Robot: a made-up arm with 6 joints. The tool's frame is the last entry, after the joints. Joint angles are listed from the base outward. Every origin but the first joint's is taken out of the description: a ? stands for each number. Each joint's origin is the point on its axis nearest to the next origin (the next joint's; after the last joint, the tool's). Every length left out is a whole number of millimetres.
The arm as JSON. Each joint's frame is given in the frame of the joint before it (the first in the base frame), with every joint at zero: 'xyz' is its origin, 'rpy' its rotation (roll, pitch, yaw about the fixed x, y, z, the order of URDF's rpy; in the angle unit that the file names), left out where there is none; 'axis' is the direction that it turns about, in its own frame. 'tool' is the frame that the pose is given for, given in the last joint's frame.
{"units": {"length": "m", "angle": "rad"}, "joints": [
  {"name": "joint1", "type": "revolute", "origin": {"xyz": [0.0, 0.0, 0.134]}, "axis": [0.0, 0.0, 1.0]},
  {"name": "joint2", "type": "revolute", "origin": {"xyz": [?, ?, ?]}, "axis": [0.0, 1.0, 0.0]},
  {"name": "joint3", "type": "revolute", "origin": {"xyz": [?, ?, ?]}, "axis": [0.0, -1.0, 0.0]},
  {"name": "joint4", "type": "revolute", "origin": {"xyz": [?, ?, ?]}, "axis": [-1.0, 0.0, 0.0]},
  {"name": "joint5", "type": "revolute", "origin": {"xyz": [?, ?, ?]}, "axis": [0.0, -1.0, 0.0]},
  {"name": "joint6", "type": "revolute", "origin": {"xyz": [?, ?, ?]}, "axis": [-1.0, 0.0, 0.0]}
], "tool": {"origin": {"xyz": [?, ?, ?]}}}
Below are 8 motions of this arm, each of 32 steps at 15 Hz.
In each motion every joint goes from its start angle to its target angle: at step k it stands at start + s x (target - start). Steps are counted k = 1, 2, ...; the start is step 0. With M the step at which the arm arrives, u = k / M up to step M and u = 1 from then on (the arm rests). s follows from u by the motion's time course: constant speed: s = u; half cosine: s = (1 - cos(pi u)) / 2; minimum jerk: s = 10 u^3 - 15 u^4 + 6 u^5.
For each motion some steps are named. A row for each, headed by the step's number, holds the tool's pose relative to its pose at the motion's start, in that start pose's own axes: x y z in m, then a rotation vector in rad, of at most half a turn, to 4 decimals.
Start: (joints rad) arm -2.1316 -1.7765 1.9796 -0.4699 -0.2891 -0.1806
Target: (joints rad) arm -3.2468 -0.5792 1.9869 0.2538 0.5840 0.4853
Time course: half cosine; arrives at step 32
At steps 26, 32:
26: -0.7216 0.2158 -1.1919 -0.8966 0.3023 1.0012
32: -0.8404 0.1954 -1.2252 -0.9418 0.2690 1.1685

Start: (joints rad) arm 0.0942 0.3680 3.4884 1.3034 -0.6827 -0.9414
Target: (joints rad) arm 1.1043 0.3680 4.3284 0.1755 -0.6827 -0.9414
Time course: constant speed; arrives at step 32
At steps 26, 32:
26: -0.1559 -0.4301 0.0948 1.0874 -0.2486 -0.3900
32: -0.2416 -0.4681 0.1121 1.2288 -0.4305 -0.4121

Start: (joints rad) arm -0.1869 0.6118 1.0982 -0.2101 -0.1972 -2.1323
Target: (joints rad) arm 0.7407 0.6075 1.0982 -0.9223 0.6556 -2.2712
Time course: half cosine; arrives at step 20
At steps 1, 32:
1: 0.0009 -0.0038 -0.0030 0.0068 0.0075 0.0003
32: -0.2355 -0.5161 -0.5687 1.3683 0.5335 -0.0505

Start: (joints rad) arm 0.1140 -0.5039 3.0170 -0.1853 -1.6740 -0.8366
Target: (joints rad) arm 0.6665 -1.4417 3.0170 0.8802 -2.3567 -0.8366
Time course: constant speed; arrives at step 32
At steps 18, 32:
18: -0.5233 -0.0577 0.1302 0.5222 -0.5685 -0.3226
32: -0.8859 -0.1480 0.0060 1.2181 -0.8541 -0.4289

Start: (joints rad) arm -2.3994 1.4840 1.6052 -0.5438 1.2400 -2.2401
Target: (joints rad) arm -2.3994 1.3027 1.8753 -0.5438 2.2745 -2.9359
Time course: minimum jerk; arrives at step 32
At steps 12, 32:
12: 0.0810 -0.0124 -0.0554 0.2525 0.2802 0.2743
32: 0.2751 -0.0085 -0.2276 0.8197 1.2184 0.8099

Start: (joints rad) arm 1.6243 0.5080 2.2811 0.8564 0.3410 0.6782
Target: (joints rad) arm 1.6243 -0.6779 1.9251 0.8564 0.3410 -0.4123
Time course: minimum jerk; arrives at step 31
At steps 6, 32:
6: 0.0276 -0.0471 -0.0041 0.0467 -0.0040 -0.0424
32: 0.0517 -1.0147 0.0532 0.8206 -0.4738 -0.6766

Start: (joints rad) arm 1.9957 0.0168 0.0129 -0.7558 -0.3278 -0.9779
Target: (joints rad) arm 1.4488 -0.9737 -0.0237 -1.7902 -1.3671 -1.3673
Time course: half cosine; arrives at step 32
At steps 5, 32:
5: -0.0385 0.0194 0.0021 0.0734 0.0303 0.0215
32: -0.5948 0.0570 -0.2643 0.2424 0.9764 0.2126

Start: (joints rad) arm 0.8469 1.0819 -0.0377 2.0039 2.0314 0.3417
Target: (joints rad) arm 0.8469 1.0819 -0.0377 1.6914 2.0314 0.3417
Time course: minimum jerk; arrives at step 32
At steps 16, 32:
16: -0.0156 -0.0013 0.0078 -0.0695 0.0469 -0.1319
32: -0.0308 0.0000 0.0162 -0.1389 0.0938 -0.2637

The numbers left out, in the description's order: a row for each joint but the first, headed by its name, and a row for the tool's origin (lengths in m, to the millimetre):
joint2: 0.0 0.0 0.0
joint3: 0.0 0.0 0.545
joint4: 0.575 0.0 0.0
joint5: 0.0 -0.112 0.0
joint6: 0.0 0.0 0.0
tool: 0.0 0.0 0.0

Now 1 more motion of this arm.
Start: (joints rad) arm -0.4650 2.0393 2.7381 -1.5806 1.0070 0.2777
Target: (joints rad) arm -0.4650 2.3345 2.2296 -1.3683 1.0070 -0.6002
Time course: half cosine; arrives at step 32
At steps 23, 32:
23: -0.1479 -0.4250 0.1667 0.0712 0.0329 -0.2088
32: -0.1957 -0.5015 0.2328 0.0881 0.0340 -0.2609

